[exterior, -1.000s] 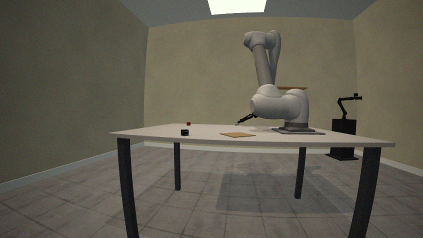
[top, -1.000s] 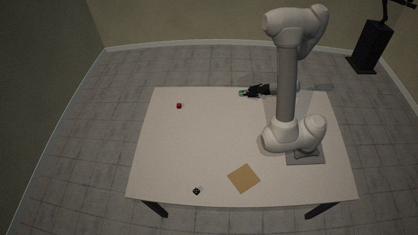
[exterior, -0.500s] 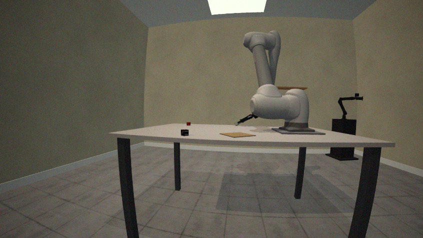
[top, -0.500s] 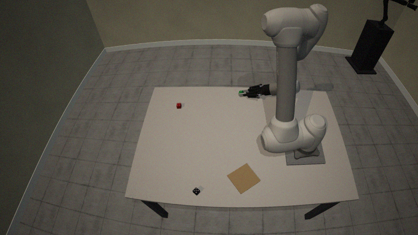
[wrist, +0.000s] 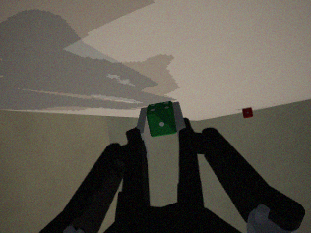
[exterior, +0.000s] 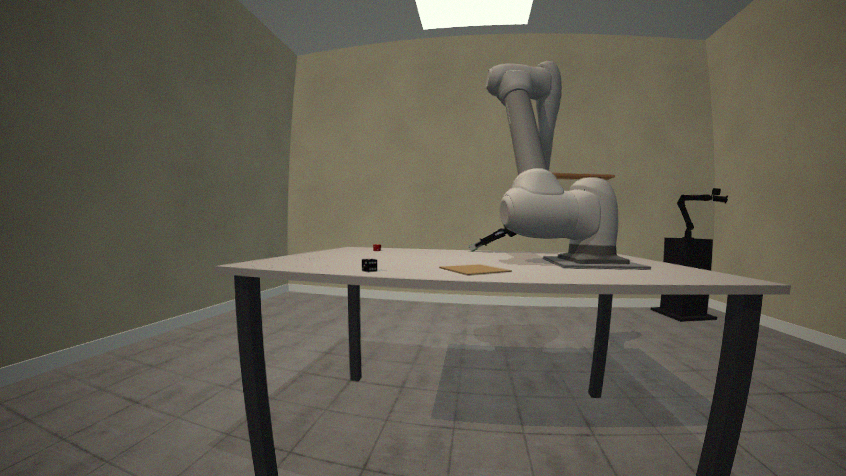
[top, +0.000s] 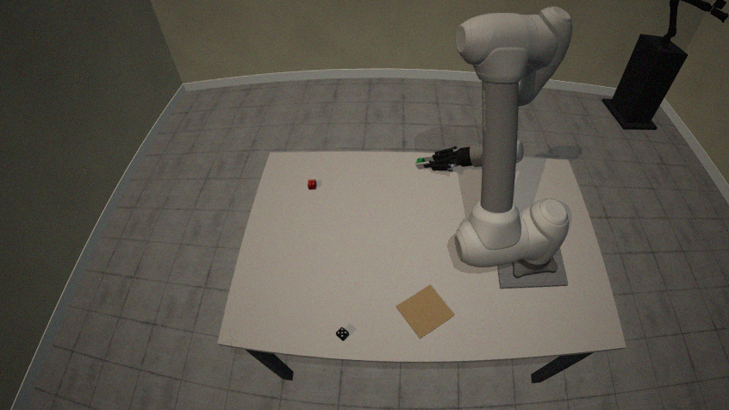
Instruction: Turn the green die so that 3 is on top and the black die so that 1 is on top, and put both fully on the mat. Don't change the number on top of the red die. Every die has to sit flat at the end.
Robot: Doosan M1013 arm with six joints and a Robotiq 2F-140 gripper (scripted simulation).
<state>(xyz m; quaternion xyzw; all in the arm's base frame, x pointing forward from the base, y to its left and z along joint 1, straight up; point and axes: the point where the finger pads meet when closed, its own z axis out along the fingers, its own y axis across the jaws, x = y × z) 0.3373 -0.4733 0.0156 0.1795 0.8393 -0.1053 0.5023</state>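
Now: hand 20 mm short of the green die, 10 mm to the left of it and 10 mm above it. The rest, counted from my hand: red die: 470 mm ahead, 70 mm to the left, 10 mm below; black die: 700 mm to the left, 350 mm ahead, 10 mm below; tan mat: 640 mm to the left, 80 mm ahead, 30 mm below.
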